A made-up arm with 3 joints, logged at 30 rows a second.
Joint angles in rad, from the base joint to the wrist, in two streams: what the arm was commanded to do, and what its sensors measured. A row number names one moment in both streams.
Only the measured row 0 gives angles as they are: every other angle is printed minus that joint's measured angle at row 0.
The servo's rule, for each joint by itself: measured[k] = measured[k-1] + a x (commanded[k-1-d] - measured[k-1]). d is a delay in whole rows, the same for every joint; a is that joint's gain. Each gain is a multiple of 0.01, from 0.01 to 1. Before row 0 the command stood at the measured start. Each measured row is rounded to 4 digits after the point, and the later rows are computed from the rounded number. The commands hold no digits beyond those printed.
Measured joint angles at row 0:
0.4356, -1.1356, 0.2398
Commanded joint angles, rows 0 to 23:
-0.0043, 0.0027, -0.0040
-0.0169, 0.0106, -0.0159
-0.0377, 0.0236, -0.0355
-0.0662, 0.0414, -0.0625
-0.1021, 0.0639, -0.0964
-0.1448, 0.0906, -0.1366
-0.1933, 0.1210, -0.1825
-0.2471, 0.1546, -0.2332
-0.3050, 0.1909, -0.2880
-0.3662, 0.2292, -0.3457
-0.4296, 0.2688, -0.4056
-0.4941, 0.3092, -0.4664
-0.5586, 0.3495, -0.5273
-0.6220, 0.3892, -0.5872
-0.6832, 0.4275, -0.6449
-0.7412, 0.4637, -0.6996
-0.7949, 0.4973, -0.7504
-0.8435, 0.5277, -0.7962
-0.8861, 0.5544, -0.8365
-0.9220, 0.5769, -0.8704
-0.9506, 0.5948, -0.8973
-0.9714, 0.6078, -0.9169
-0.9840, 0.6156, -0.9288
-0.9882, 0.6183, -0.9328
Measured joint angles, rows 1 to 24:
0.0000, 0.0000, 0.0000
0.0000, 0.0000, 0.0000
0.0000, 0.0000, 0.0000
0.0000, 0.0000, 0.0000
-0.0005, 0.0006, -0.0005
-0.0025, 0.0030, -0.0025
-0.0067, 0.0079, -0.0068
-0.0138, 0.0159, -0.0140
-0.0244, 0.0274, -0.0247
-0.0388, 0.0426, -0.0392
-0.0573, 0.0614, -0.0578
-0.0801, 0.0838, -0.0806
-0.1071, 0.1095, -0.1076
-0.1382, 0.1382, -0.1386
-0.1732, 0.1695, -0.1733
-0.2117, 0.2030, -0.2114
-0.2533, 0.2382, -0.2525
-0.2975, 0.2744, -0.2960
-0.3438, 0.3111, -0.3414
-0.3915, 0.3477, -0.3880
-0.4399, 0.3836, -0.4351
-0.4883, 0.4182, -0.4820
-0.5360, 0.4509, -0.5281
-0.5823, 0.4811, -0.5726
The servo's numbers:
d 4
a 0.12 0.24 0.13

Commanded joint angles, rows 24 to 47:
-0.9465, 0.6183, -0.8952
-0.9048, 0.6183, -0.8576
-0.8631, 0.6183, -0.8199
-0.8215, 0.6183, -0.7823
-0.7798, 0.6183, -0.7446
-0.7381, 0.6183, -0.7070
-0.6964, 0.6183, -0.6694
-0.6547, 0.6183, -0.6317
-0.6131, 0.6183, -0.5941
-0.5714, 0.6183, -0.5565
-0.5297, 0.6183, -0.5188
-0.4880, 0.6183, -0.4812
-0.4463, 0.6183, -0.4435
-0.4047, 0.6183, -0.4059
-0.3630, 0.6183, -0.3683
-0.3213, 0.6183, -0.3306
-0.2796, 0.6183, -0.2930
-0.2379, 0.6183, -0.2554
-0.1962, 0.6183, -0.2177
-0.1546, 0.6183, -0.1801
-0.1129, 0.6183, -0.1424
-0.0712, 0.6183, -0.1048
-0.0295, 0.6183, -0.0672
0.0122, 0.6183, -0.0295
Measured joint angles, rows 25 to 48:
-0.6265, 0.5084, -0.6148
-0.6679, 0.5323, -0.6541
-0.7058, 0.5523, -0.6898
-0.7397, 0.5681, -0.7214
-0.7645, 0.5801, -0.7440
-0.7813, 0.5893, -0.7588
-0.7911, 0.5963, -0.7667
-0.7947, 0.6016, -0.7687
-0.7929, 0.6056, -0.7656
-0.7863, 0.6086, -0.7580
-0.7755, 0.6109, -0.7465
-0.7610, 0.6127, -0.7316
-0.7433, 0.6140, -0.7137
-0.7227, 0.6150, -0.6933
-0.6995, 0.6158, -0.6706
-0.6741, 0.6164, -0.6460
-0.6468, 0.6169, -0.6197
-0.6177, 0.6172, -0.5919
-0.5871, 0.6175, -0.5628
-0.5552, 0.6177, -0.5326
-0.5221, 0.6178, -0.5015
-0.4880, 0.6179, -0.4695
-0.4530, 0.6180, -0.4368
-0.4172, 0.6181, -0.4034

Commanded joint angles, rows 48 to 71:
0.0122, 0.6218, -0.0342
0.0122, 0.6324, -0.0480
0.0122, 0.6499, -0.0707
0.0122, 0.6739, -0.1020
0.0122, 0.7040, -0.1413
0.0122, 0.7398, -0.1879
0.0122, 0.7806, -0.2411
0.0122, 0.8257, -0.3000
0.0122, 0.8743, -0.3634
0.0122, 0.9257, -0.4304
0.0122, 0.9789, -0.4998
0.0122, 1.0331, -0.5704
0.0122, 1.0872, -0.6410
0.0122, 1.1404, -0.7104
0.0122, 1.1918, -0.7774
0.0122, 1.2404, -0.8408
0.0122, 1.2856, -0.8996
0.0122, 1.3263, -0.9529
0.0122, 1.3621, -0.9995
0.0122, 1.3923, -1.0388
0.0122, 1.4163, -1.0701
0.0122, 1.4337, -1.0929
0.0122, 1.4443, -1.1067
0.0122, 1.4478, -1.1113
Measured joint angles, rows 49 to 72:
-0.3807, 0.6181, -0.3695
-0.3436, 0.6181, -0.3351
-0.3059, 0.6181, -0.3003
-0.2677, 0.6181, -0.2651
-0.2341, 0.6190, -0.2351
-0.2045, 0.6222, -0.2108
-0.1785, 0.6288, -0.1926
-0.1556, 0.6396, -0.1808
-0.1355, 0.6551, -0.1757
-0.1178, 0.6754, -0.1773
-0.1022, 0.7006, -0.1856
-0.0885, 0.7306, -0.2005
-0.0764, 0.7651, -0.2217
-0.0658, 0.8036, -0.2488
-0.0564, 0.8457, -0.2814
-0.0482, 0.8907, -0.3190
-0.0410, 0.9379, -0.3609
-0.0346, 0.9865, -0.4063
-0.0290, 1.0358, -0.4545
-0.0241, 1.0849, -0.5047
-0.0197, 1.1331, -0.5560
-0.0159, 1.1795, -0.6076
-0.0125, 1.2233, -0.6585
-0.0095, 1.2639, -0.7079

